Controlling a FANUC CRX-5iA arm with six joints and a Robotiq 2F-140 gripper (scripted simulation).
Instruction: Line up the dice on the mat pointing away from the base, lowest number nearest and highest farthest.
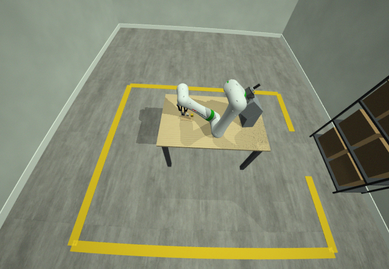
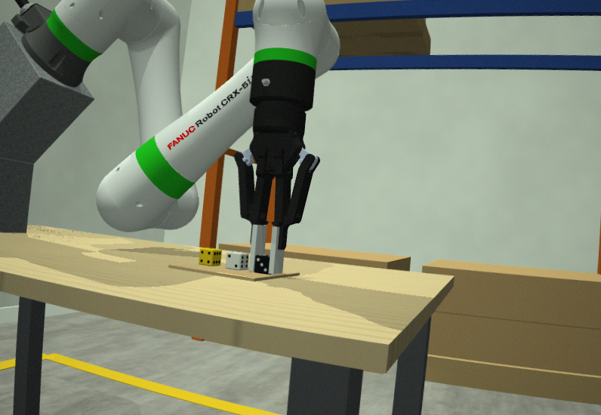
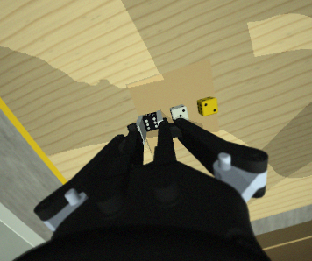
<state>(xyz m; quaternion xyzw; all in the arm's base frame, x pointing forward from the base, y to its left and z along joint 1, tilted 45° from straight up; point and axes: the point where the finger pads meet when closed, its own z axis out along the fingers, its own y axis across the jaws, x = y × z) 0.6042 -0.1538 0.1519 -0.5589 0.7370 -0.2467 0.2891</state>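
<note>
The black die is 2 cm below my hand. Round my hand: tan mat (5 cm behind, 1 cm to the left, 4 cm below); then white die (5 cm behind, 1 cm to the left, 2 cm below); then yellow die (9 cm behind, 3 cm to the left, 2 cm below).
</note>
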